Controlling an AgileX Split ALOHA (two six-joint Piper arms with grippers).
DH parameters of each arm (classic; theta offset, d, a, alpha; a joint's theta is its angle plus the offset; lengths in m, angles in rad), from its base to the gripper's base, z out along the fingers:
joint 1: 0 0.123 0 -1.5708
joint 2: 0.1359 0 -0.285 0
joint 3: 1.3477 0 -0.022 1.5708
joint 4: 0 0.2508 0 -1.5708
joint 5: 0 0 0.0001 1.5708
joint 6: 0 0.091 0 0
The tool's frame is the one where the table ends.
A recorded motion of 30 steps. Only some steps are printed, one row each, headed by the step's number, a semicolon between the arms.
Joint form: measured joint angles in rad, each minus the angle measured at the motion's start. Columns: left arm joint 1, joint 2, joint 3, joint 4, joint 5, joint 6; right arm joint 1, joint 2, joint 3, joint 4, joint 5, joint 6.
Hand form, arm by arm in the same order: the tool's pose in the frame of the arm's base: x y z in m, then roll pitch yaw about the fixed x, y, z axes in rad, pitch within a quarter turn. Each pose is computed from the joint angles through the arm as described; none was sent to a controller.
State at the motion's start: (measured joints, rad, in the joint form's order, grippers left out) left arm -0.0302 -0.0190 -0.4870 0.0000 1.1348 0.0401; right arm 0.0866 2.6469 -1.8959 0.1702 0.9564 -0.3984
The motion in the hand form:
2: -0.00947 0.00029 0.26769 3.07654 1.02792 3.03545; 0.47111 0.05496 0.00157 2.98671 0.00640 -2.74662
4: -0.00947 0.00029 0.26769 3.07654 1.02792 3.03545; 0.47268 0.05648 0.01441 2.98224 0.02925 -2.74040
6: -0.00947 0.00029 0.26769 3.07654 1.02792 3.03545; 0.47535 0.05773 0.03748 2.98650 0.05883 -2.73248
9: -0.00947 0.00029 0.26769 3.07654 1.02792 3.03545; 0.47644 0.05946 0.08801 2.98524 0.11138 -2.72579
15: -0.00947 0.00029 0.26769 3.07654 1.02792 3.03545; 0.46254 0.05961 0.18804 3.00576 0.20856 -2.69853
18: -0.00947 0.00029 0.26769 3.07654 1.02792 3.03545; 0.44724 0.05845 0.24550 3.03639 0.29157 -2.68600
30: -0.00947 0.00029 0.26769 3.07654 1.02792 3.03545; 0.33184 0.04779 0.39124 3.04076 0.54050 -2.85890
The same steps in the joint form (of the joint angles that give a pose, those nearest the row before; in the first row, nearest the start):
2: -0.0001 0.0000 0.0000 0.0001 0.0000 -0.0009; 0.0009 -0.0133 0.0036 0.0119 0.0092 -0.0170
4: -0.0001 0.0000 0.0000 0.0001 0.0000 -0.0009; 0.0017 -0.0426 0.0096 0.0248 0.0142 -0.0296
6: -0.0001 0.0000 0.0000 0.0001 0.0000 -0.0009; 0.0029 -0.0912 0.0105 0.0283 0.0337 -0.0352
9: -0.0001 0.0000 0.0000 0.0001 0.0000 -0.0009; 0.0029 -0.1962 0.0105 0.0423 0.0912 -0.0389
15: -0.0001 0.0000 0.0000 0.0001 0.0000 -0.0009; 0.0029 -0.4087 0.0107 0.0471 0.2083 -0.0415
18: -0.0001 0.0000 0.0000 0.0001 0.0000 -0.0009; 0.0029 -0.5353 0.0106 0.0462 0.2470 -0.0379
30: -0.0001 0.0000 0.0000 0.0001 0.0000 -0.0009; 0.0029 -1.0440 0.2068 0.0400 0.2795 0.1597

